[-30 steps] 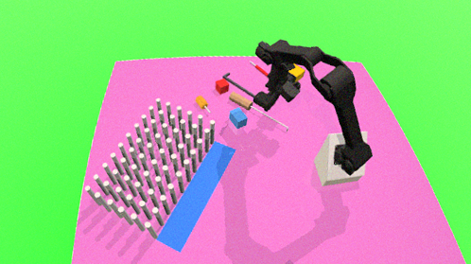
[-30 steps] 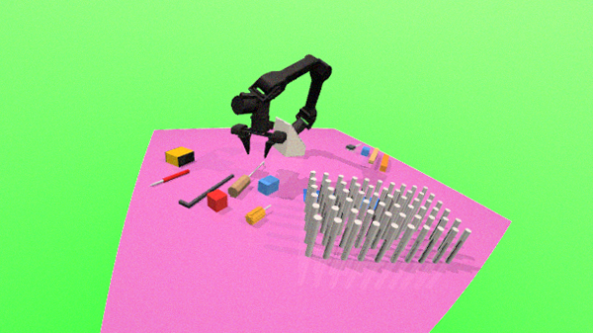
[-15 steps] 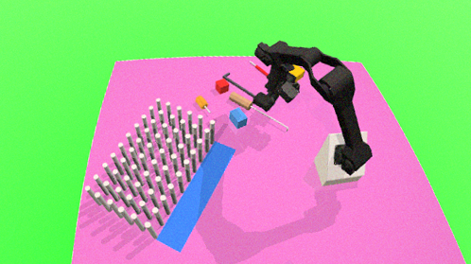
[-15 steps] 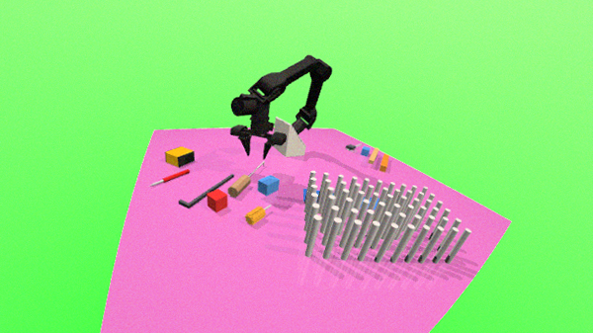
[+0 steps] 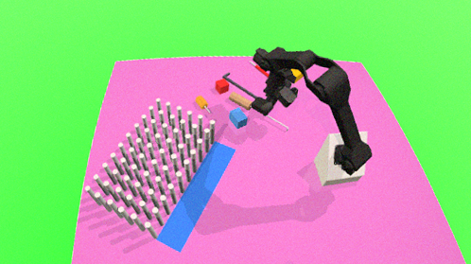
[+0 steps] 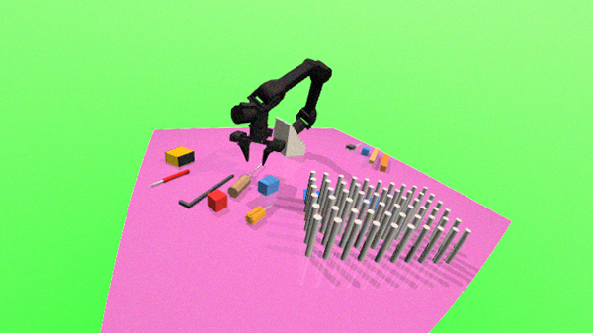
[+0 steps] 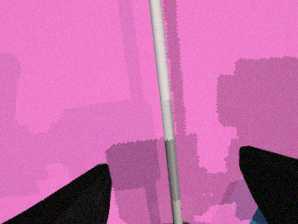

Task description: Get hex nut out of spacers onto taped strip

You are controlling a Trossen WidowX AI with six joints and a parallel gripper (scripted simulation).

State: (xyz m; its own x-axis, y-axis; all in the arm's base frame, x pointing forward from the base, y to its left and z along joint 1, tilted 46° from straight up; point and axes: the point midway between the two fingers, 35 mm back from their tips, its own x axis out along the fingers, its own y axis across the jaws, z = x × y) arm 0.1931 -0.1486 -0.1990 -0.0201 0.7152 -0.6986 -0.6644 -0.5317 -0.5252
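Right now my gripper tip is 10 mm short of the wooden-handled tool, 10 mm to the left of it and 30 mm above it. The rest, counted from my gripper tip: red cube 160 mm ahead, 160 mm to the right, 30 mm below; orange-handled tool 240 mm ahead, 70 mm to the right, 30 mm below; yellow-black box 170 mm behind, 260 mm to the right, 30 mm below.
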